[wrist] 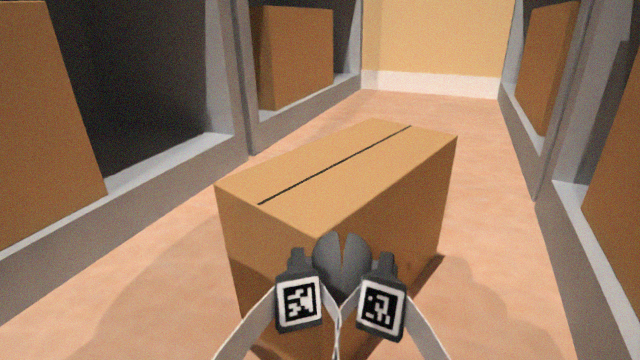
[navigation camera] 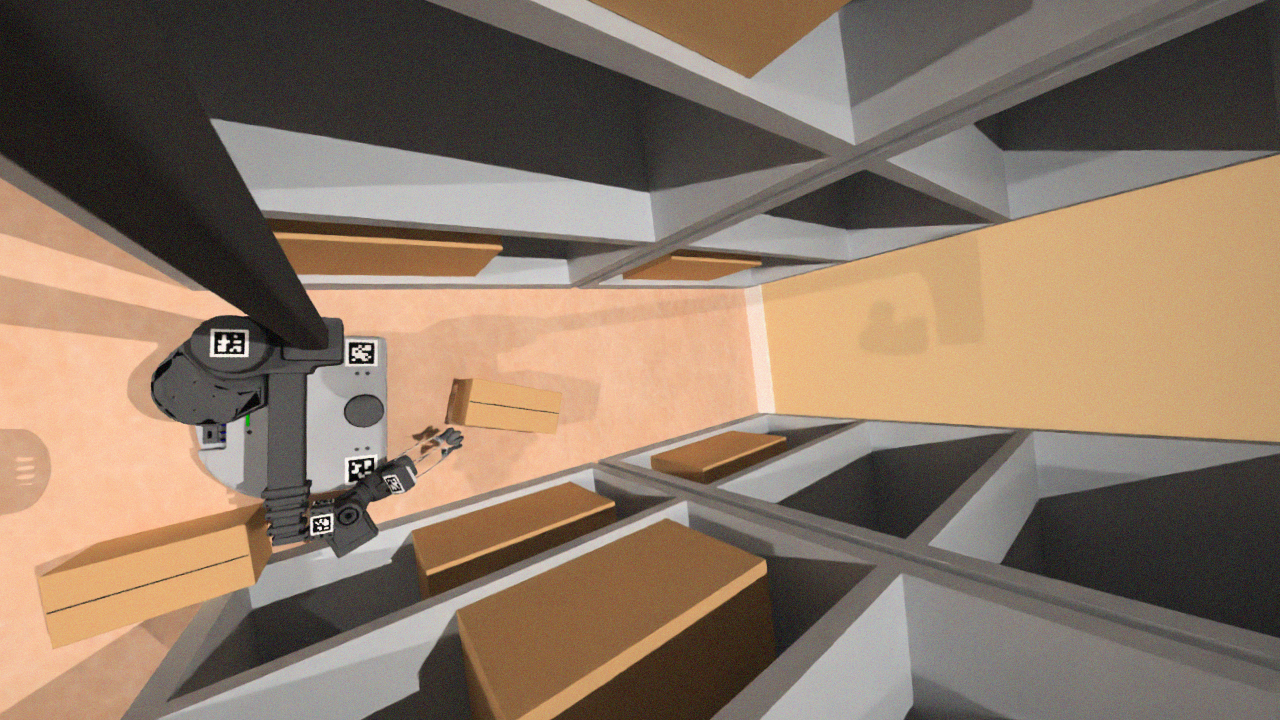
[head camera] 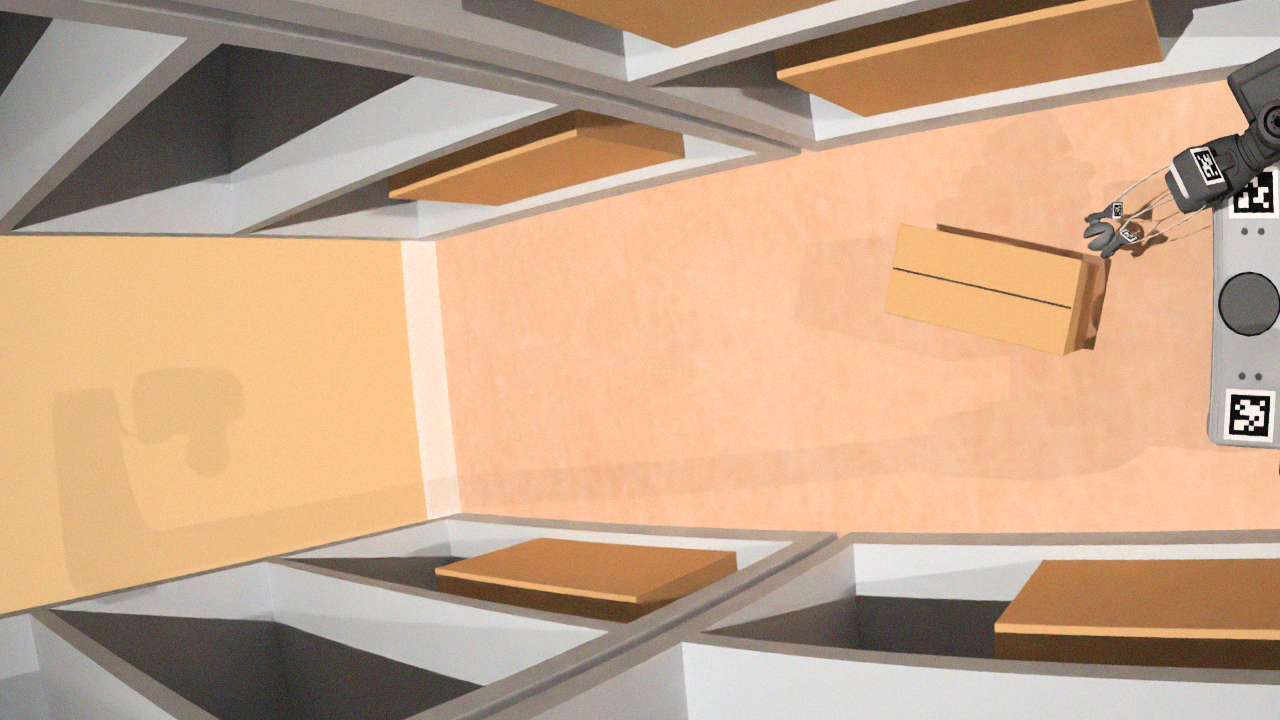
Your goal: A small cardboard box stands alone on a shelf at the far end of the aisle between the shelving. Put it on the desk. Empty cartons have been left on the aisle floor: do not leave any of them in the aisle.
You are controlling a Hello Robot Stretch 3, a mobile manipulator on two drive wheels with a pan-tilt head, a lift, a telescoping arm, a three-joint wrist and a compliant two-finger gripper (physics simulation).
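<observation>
A brown carton with a dark seam line (head camera: 984,288) (navigation camera: 510,407) (wrist: 335,167) stands askew on the aisle floor, in front of the robot's base. My gripper (head camera: 1099,234) (navigation camera: 453,439) (wrist: 341,257) is shut and empty, its fingertips nearly together. It is at the carton's near corner, in front of it in the wrist view; whether it touches the cardboard I cannot tell. A second seamed carton (navigation camera: 147,582) shows at the lower left of the navigation view, beside the robot's arm and the shelving's end. The small box and the desk cannot be made out in these views.
Grey shelving (head camera: 810,537) (navigation camera: 581,467) lines both sides of the aisle and holds larger brown boxes (head camera: 586,568) (navigation camera: 617,617) (wrist: 300,57). A yellow wall (head camera: 268,313) (navigation camera: 1029,331) (wrist: 440,35) closes the far end. The robot's base (navigation camera: 344,438) stands close to the carton.
</observation>
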